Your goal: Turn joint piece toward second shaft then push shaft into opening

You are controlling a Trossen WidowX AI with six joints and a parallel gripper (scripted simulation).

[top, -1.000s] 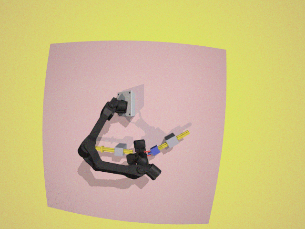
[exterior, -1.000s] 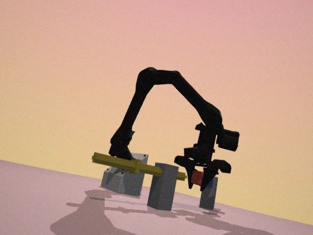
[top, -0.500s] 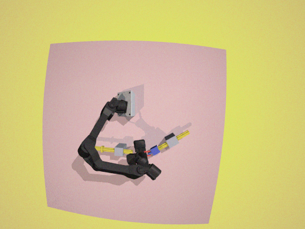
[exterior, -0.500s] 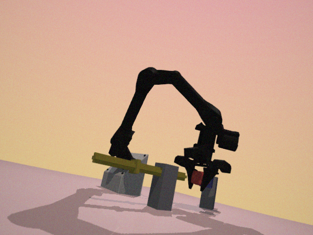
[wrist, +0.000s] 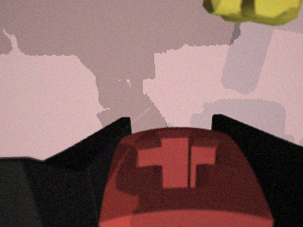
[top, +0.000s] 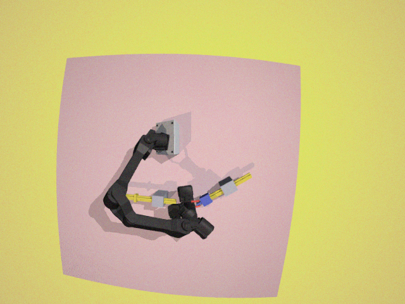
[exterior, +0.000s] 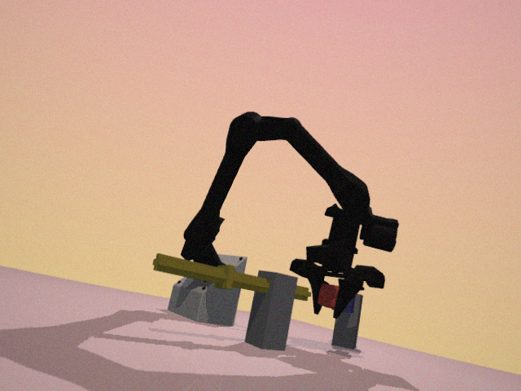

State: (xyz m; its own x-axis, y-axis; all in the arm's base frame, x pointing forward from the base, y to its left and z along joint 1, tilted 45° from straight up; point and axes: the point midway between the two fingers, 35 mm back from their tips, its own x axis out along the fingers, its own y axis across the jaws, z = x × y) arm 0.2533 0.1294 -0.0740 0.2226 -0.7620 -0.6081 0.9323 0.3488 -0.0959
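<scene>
Right now the red joint piece is 1 cm behind my gripper tip, 2 cm to the left of it and 4 cm above it.
</scene>
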